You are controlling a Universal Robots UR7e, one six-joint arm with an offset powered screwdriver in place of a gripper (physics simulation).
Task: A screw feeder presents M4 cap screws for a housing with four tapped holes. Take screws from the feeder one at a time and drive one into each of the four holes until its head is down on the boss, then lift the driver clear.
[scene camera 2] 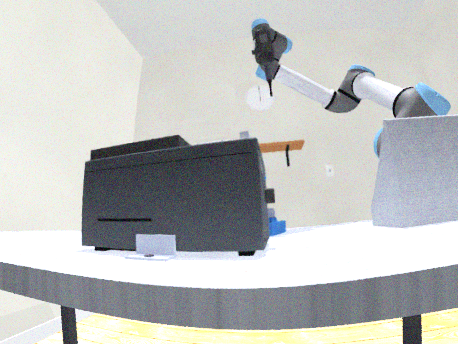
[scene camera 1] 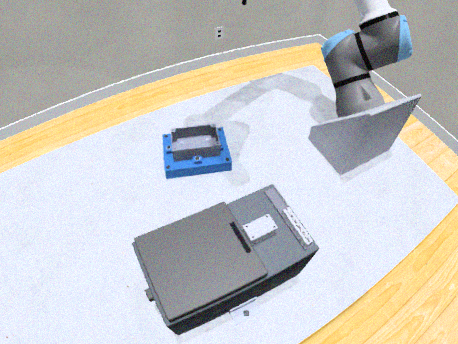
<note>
I see a blue fixture (scene camera 1: pixel 215 164), a dark grey screw feeder (scene camera 1: pixel 281 251) and a feeder lid (scene camera 1: pixel 193 262).
The feeder lid shows as well in scene camera 2 (scene camera 2: pixel 173 141).
</note>
